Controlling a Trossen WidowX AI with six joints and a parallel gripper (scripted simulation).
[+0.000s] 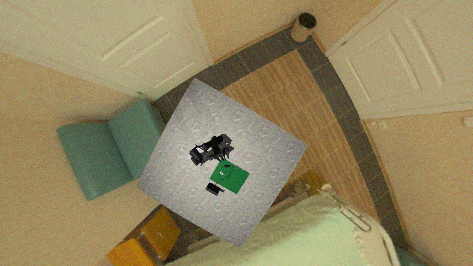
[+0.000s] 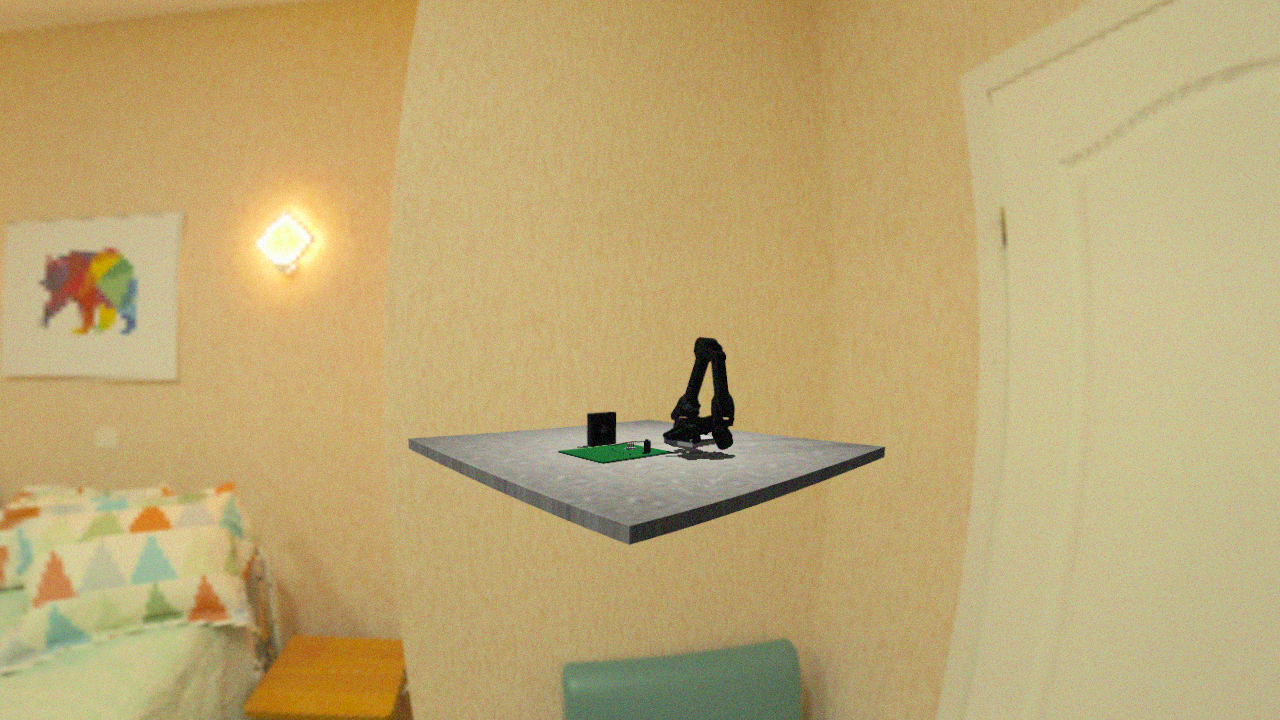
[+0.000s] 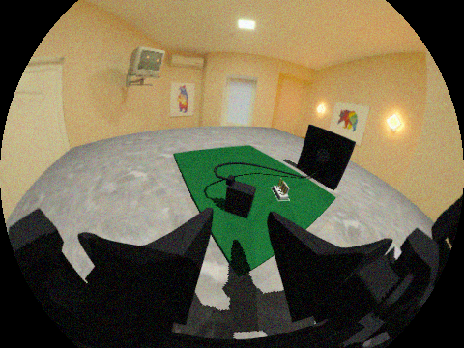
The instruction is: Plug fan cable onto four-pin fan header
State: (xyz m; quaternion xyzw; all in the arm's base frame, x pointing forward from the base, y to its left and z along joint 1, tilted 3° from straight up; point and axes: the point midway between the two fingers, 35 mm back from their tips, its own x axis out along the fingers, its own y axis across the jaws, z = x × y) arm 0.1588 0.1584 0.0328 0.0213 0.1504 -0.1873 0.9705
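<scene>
The dark plug lies 5 cm ahead of my gripper tip, 3 cm to the right of it and 4 cm below it. The rest, counted from my gripper tip: black fan: 9 cm ahead, 26 cm to the right; then green board: 14 cm ahead, 9 cm to the right, 7 cm below; then fan header: 7 cm ahead, 11 cm to the right, 6 cm below.
</scene>
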